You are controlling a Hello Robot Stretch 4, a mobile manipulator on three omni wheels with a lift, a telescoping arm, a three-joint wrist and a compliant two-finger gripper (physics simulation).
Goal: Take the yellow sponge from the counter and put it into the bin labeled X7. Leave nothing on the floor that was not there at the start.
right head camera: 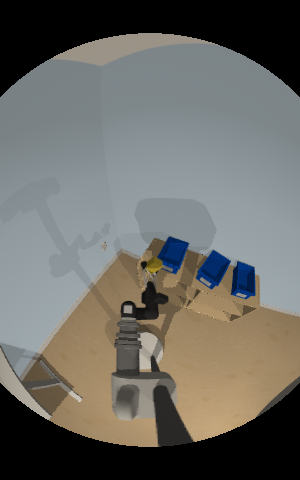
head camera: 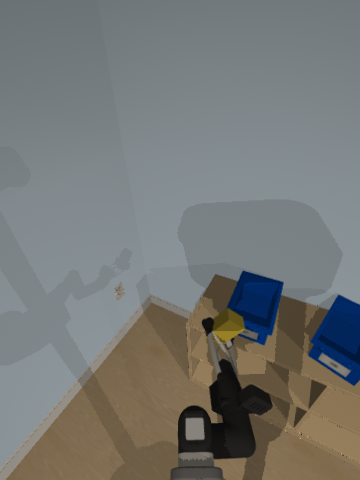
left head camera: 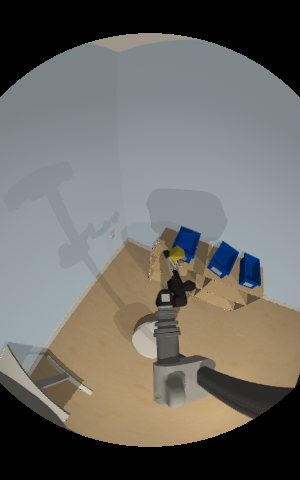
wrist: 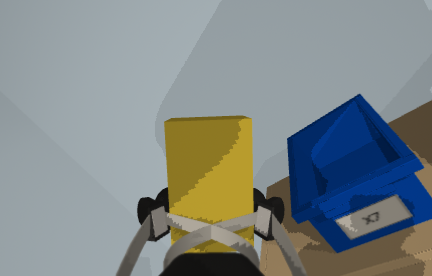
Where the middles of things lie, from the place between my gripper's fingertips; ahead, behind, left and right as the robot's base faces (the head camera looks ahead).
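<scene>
With the yellow sponge (head camera: 228, 324) as my reference, I find my hand 2 cm past it and 2 cm to the left of it, while being 3 cm below it.
</scene>
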